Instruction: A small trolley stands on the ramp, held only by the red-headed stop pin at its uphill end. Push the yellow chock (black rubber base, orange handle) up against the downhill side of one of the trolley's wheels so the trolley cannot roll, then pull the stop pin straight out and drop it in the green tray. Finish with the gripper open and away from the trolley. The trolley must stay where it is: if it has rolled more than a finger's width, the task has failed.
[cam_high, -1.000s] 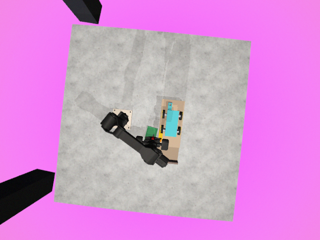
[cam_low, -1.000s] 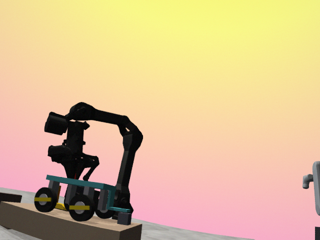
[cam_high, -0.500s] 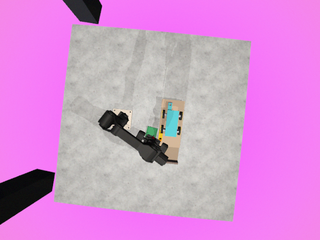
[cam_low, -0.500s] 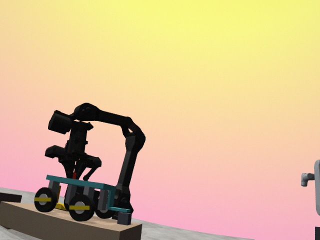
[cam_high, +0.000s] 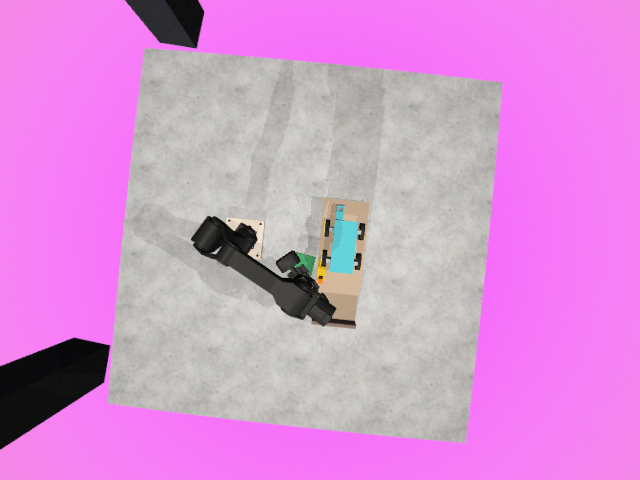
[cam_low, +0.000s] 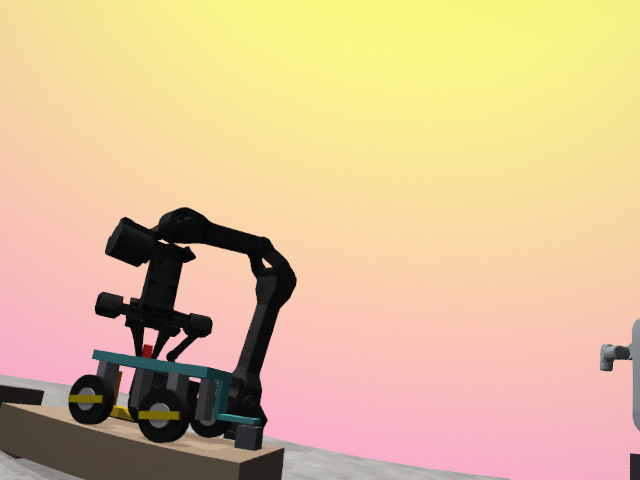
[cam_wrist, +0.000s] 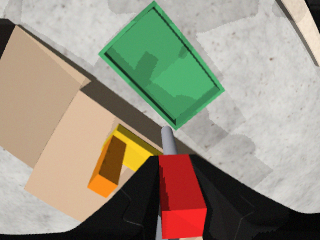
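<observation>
Now: the red-headed stop pin right at my gripper tip. The rest, counted from my gripper tip: yellow chock: 40 mm ahead, 10 mm to the left, 50 mm below; then green tray: 20 mm behind, 140 mm below; then trolley: 100 mm ahead, 110 mm to the left, 20 mm below.
</observation>
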